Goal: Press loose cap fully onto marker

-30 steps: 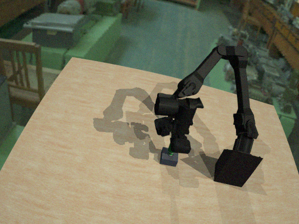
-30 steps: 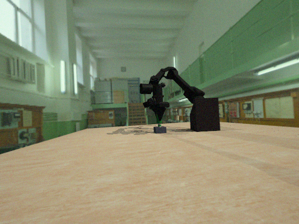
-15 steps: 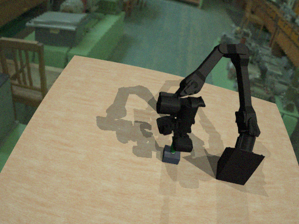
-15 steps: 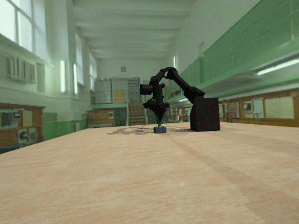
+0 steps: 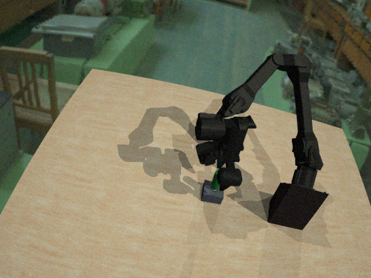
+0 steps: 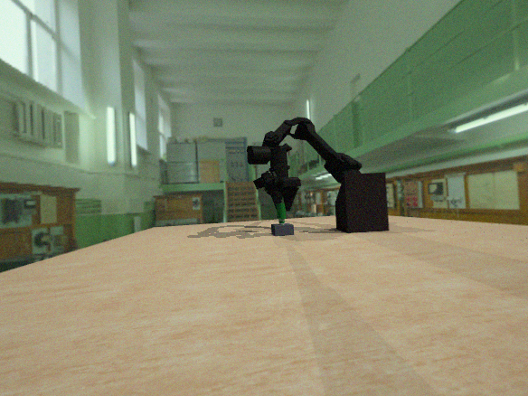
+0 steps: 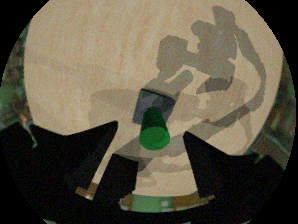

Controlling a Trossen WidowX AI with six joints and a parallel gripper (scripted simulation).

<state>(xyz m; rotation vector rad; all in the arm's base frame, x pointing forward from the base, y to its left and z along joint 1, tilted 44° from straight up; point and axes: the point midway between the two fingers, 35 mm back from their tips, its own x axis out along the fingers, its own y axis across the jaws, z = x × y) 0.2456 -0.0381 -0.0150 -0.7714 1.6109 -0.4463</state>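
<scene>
Right now my gripper tip is 1 cm short of the green cap. Also, from my gripper tip: white marker: 1 cm below, 1 cm ahead; block: 6 cm below, 1 cm ahead.
</scene>
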